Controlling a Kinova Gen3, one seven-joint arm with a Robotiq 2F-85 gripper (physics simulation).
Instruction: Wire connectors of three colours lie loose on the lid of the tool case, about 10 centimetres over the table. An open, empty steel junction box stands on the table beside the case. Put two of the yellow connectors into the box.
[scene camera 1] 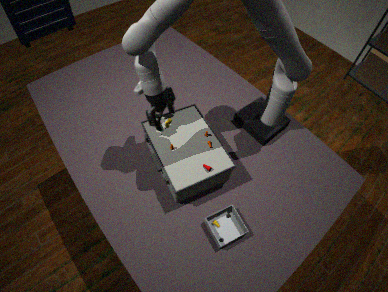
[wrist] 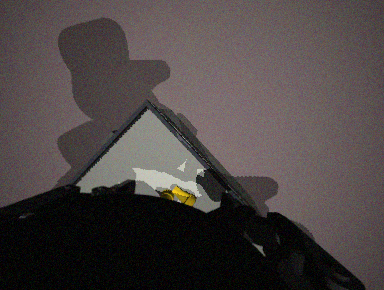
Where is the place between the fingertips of the gripper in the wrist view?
177, 196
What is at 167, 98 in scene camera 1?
The gripper.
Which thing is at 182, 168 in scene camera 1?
A tool case.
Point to a tool case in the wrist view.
154, 147
